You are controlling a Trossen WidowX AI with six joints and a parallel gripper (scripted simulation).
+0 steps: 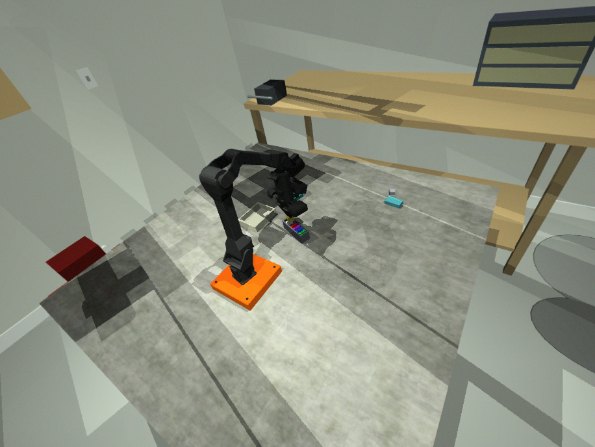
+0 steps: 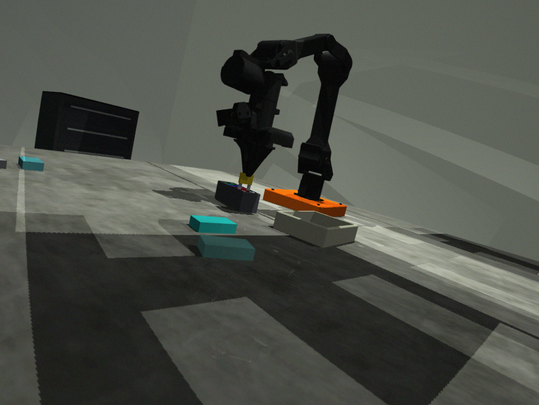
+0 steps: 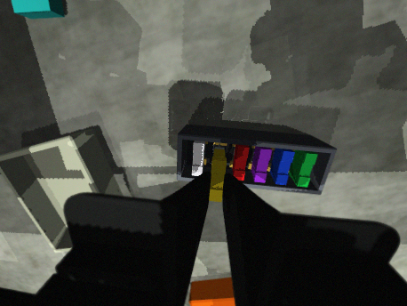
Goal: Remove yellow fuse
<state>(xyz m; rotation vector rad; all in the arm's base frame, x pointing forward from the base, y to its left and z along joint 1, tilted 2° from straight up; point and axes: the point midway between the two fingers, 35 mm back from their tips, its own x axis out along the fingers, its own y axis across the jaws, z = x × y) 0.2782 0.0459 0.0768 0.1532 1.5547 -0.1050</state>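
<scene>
The white fuse is 40 mm below my gripper tip and 20 mm to the left of it. Round my gripper tip: red fuse (40 mm below, 20 mm to the right); then purple fuse (40 mm to the right, 40 mm below, 10 mm behind); then yellow fuse (10 mm below).
</scene>
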